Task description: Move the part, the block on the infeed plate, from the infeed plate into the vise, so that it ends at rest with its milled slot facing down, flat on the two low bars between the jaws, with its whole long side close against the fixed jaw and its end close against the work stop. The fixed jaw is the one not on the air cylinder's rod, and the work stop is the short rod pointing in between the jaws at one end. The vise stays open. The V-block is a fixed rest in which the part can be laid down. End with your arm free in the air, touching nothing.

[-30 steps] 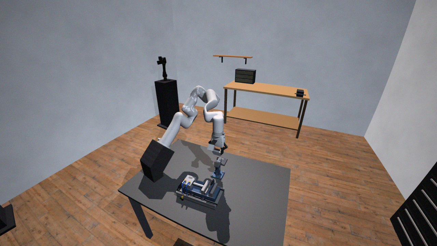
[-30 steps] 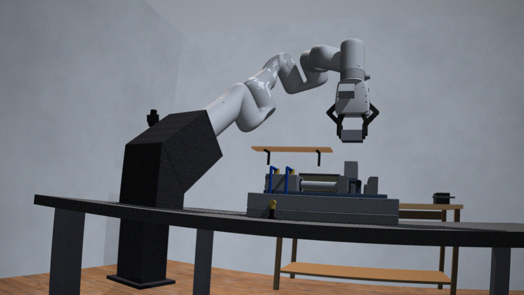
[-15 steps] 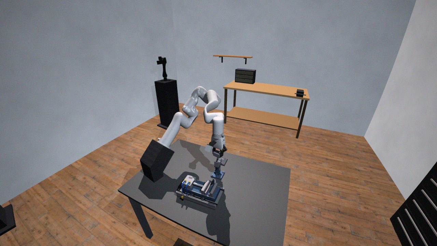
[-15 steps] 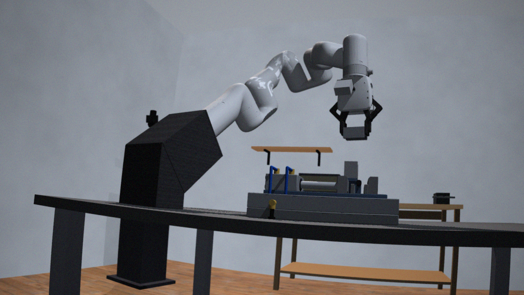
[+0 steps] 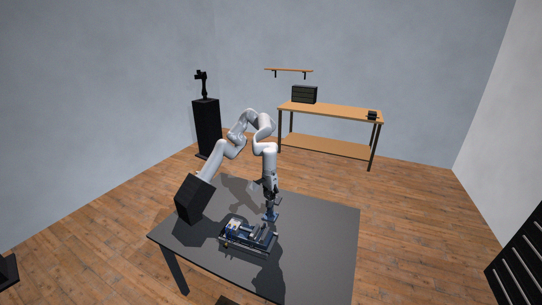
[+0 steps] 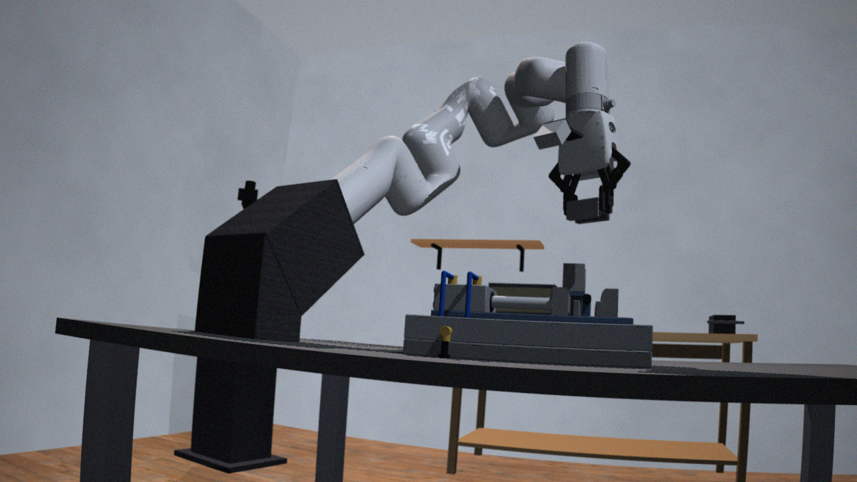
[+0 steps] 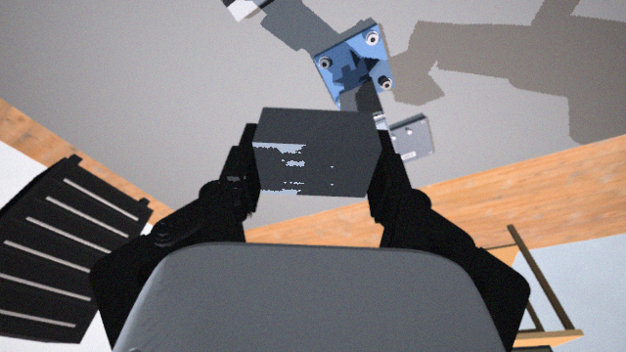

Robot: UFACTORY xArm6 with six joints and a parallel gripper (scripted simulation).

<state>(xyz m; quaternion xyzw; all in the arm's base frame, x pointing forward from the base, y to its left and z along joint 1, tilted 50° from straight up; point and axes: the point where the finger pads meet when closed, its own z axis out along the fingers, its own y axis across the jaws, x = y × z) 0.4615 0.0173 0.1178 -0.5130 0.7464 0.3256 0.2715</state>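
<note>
Right now the moving jaw is 180 mm below my hand and 150 mm to the right of it. Also, from my hand: work stop 160 mm below, 100 mm to the right, 20 mm ahead; then part 20 mm below; then fixed jaw 180 mm below, 140 mm to the right, 60 mm ahead.
</note>
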